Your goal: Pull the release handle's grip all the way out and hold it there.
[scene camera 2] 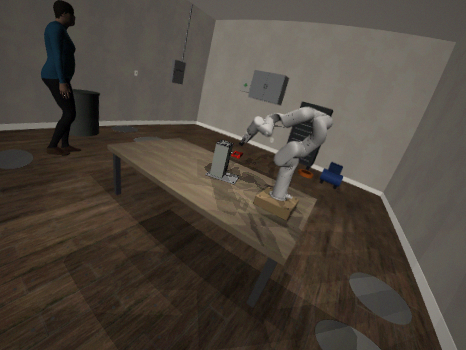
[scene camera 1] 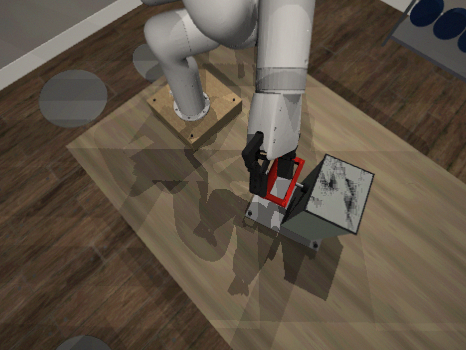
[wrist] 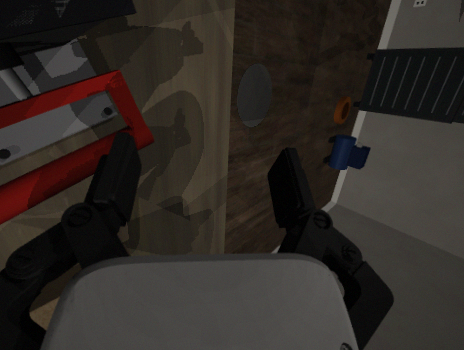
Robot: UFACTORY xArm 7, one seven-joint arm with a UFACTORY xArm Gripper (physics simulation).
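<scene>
The release handle's grip, a red rectangular frame, stands out beside a tall grey box, with a thin metal rod between them. My gripper is open and empty. In the wrist view, its left finger overlaps the near corner of the red frame, and its right finger is well to the right of the frame. Whether the left finger touches the frame cannot be told. In the scene camera 1 view, the fingers partly cover the frame.
The box stands on a grey base plate on the wooden table. The arm's wooden mounting block is on the same table. A person stands beyond the table's far end.
</scene>
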